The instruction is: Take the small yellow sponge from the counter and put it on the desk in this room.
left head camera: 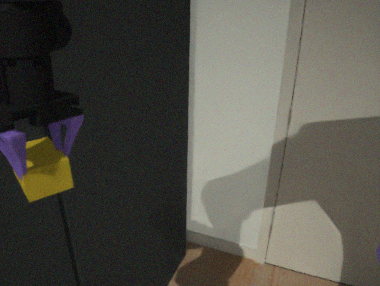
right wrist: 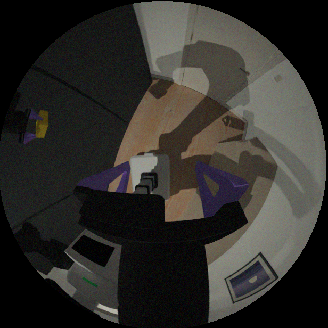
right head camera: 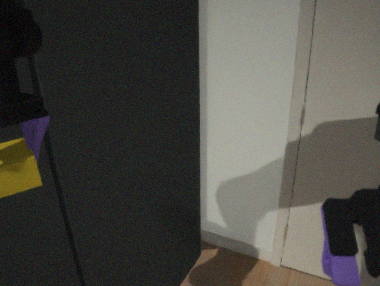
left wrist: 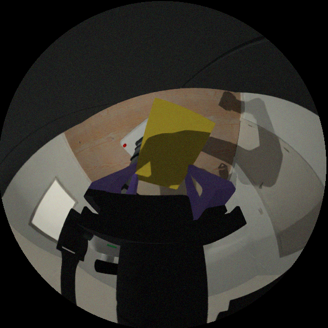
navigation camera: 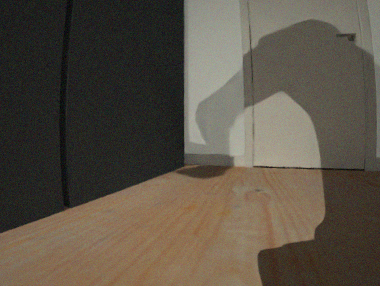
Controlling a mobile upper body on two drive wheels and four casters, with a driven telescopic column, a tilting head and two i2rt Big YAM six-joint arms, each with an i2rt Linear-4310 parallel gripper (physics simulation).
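Frame: origin at the left arm's base, x right, y ahead, z up, level; centimetres.
Where they show: left gripper, fingertip midpoint: (left head camera: 44, 170) (right head camera: 14, 168); right gripper, fingertip midpoint: (right head camera: 371, 267).
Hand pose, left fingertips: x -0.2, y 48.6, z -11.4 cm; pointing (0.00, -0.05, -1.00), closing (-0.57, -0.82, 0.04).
Observation:
After its pixels a point has its place.
My left gripper (left head camera: 45, 165) @[x -0.2, y 48.6, z -11.4 cm] (left wrist: 161, 165) (right wrist: 40, 127) is shut on the yellow sponge (left head camera: 50, 181) @[x 1.2, y 46.9, z -12.2 cm] (right head camera: 20, 172) @[x 1.6, y 47.2, z -11.3 cm] (left wrist: 175, 145) (right wrist: 43, 124). The block-shaped sponge sits between its purple fingers, held up in front of a tall dark panel; part of it is cut off in the right head camera. My right gripper (right wrist: 162, 164) is open, its purple fingers wide apart with no object between them. It is partly in view at the lower right of the right head camera. I cannot identify the desk in these views.
The dark panel (left head camera: 125, 100) @[x 0.2, y 116.0, z -22.1 cm] (right head camera: 125, 100) @[x -0.4, y 114.6, z -21.4 cm] (navigation camera: 125, 75) @[x -2.9, y 109.2, z -94.9 cm] stands at the left. A pale door (left head camera: 340, 75) @[x 94.2, y 150.7, z -19.1 cm] (right head camera: 345, 75) @[x 90.8, y 152.3, z -20.8 cm] (navigation camera: 290, 120) @[x 99.7, y 148.3, z -110.6 cm] lies beyond the wood floor (navigation camera: 150, 235) @[x 14.8, y 70.9, z -145.3 cm], with shadows across it. Beige furniture (right wrist: 227, 152) stands at the right in the right wrist view, near a framed picture (right wrist: 252, 277).

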